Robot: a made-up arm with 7 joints.
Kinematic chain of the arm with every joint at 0, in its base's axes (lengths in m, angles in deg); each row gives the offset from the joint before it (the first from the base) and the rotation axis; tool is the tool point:
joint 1: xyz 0 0 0.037 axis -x
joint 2: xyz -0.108 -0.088 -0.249 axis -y
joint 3: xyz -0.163 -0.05 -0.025 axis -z
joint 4: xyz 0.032 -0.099 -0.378 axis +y
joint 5: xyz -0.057 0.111 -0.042 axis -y
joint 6: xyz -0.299 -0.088 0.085 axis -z
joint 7: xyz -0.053 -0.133 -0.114 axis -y
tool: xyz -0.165 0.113 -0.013
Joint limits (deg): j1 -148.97..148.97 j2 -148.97..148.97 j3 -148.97..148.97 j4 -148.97..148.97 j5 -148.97..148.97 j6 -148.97..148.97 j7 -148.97..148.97
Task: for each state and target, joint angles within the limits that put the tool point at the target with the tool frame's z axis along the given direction. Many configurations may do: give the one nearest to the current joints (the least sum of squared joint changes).
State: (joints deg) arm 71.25 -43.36 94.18 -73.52 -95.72 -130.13 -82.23
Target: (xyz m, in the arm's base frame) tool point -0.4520 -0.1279 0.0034 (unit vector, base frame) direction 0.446 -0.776 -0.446
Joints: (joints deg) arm 84.02 -64.82 97.74 -76.94 -94.32 -118.76 -95.27
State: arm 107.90 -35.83 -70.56 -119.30 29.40 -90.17 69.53
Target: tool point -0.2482 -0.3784 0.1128 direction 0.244 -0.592 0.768
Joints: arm 127.91 -58.87 -85.72 -139.49 51.44 -103.19 76.17
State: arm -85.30 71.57 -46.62 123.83 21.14 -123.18 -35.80
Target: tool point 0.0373 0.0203 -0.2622 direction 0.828 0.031 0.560
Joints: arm -62.21 58.13 -40.09 132.39 6.92 -88.69 1.11
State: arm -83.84 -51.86 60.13 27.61 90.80 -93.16 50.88
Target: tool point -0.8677 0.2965 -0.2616 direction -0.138 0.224 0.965
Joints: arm -71.68 -45.96 94.95 14.10 110.93 -107.92 14.96
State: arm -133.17 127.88 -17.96 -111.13 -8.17 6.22 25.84
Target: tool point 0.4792 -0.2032 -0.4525 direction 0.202 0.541 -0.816
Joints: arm -122.13 144.35 -61.69 -73.53 -25.83 -23.43 50.64
